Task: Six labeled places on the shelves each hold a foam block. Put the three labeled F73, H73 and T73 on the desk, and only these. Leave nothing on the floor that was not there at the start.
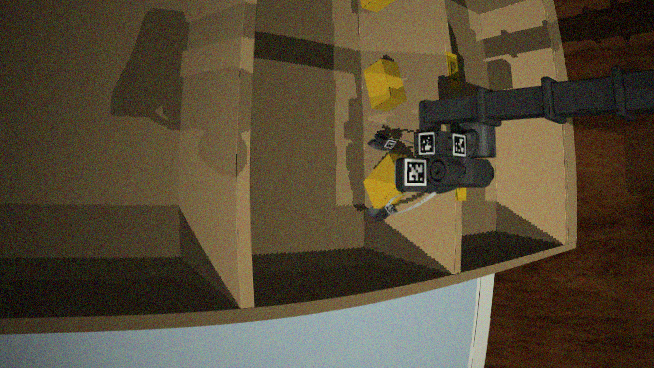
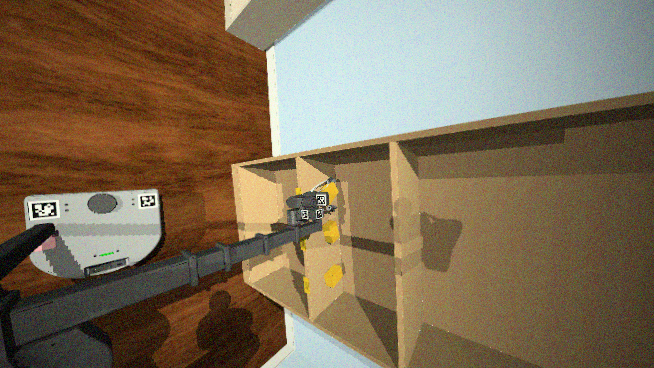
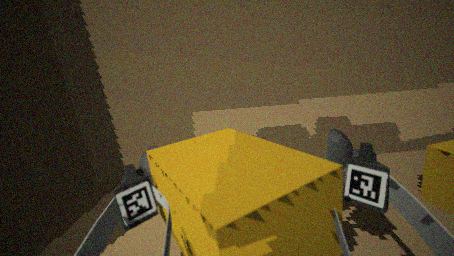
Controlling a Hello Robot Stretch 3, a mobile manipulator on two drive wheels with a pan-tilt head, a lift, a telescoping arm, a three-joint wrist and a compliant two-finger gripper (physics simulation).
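Places are measured from the robot's base along level axes (x ahead, y left, z up), in metres.
Where they show: gripper, between the fingertips: (image 1: 372,178) (image 2: 334,193); robot's base, origin of its link: (image 2: 103,202).
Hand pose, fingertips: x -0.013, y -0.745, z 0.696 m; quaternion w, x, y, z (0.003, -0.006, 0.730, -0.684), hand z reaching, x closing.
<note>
Each offset is from my fingertips to the top centre of the thing. "*": to the spot under its first point.
My gripper (image 1: 381,180) (image 2: 330,194) (image 3: 240,157) is shut on a yellow foam block @[0.005 m ahead, 0.056 m left, 0.027 m up] (image 1: 381,184) (image 2: 332,190) (image 3: 240,175), its fingertips at opposite sides of the block, inside a bay of the wooden shelves @[* 0.004 m ahead, 0.173 m left, 0.350 m up] (image 1: 246,175) (image 2: 398,200). No label is readable on the held block. A second yellow block @[0.192 m back, 0.005 m left, 0.007 m down] (image 1: 384,84) (image 2: 330,232) (image 3: 439,175) stands beside it in the same bay, and a third block @[0.423 m back, 0.001 m right, 0.007 m down] (image 1: 377,4) (image 2: 333,275) is farther along. Narrow yellow pieces (image 1: 452,65) (image 2: 306,285) show past the neighbouring shelf board; their markings are unreadable. The desk cannot be identified.
My arm (image 1: 585,100) (image 2: 225,260) reaches across the outer shelf bay. The robot base (image 2: 115,229) stands on the wooden floor. Shelf boards border the gripper's bay on both sides. A pale wall (image 1: 350,325) (image 2: 450,60) adjoins the shelves. A grey piece @[* 1.071 m ahead, 0.029 m left, 0.472 m down] (image 2: 265,25) juts in at the top.
</note>
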